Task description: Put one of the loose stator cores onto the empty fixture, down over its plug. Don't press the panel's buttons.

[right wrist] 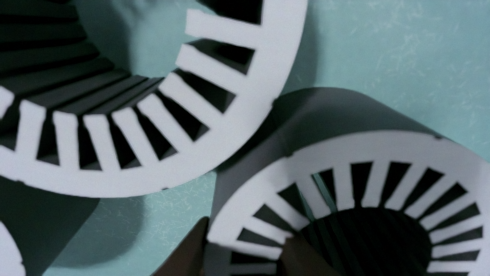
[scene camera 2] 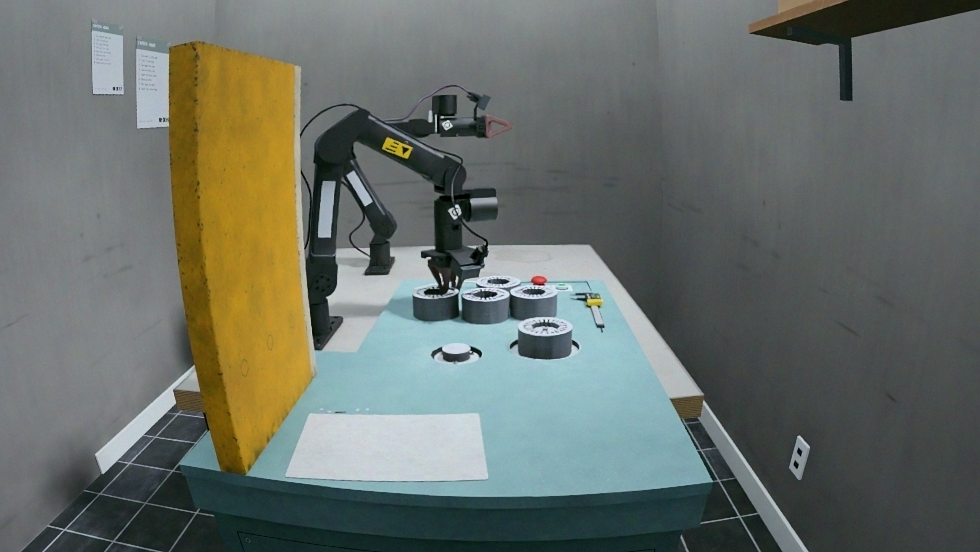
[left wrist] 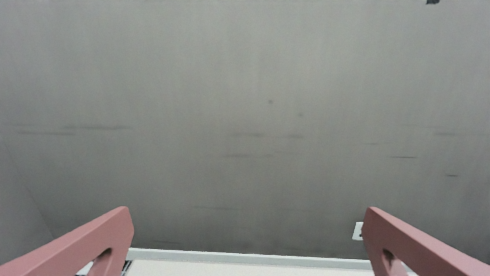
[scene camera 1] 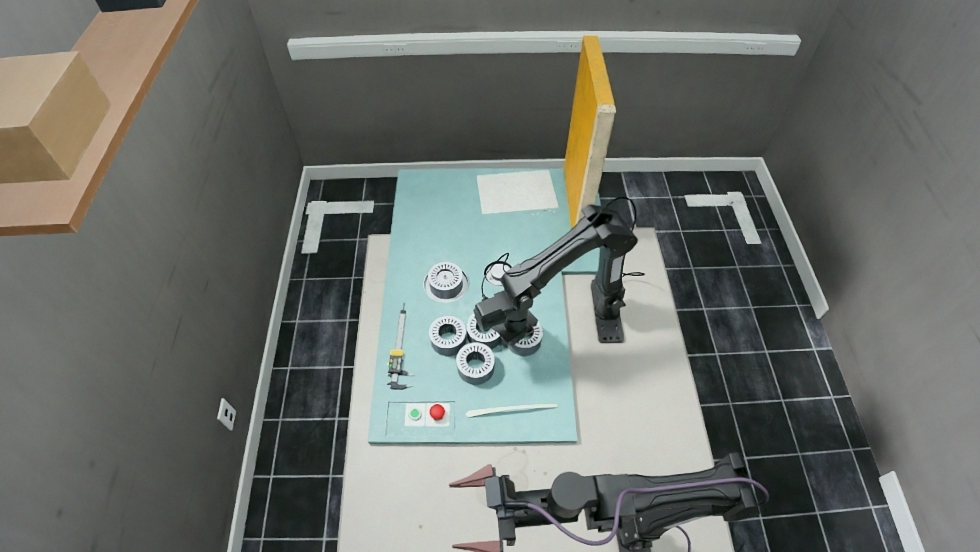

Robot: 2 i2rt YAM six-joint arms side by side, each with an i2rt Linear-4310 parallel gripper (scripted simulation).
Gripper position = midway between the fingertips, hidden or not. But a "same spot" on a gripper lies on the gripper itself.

The right gripper shows in the right wrist view, in scene camera 2 and in scene camera 1 [513,341]; in the left wrist view it is out of frame. A white sheet shows in scene camera 2 and in scene camera 1; in the right wrist view it is out of frame, in the left wrist view it is out of frame. The same spot on the right gripper: [right wrist: 192,247] is [scene camera 2: 459,287]. One and the same spot on the white sheet: [scene camera 2: 377,448] is [scene camera 1: 519,188].
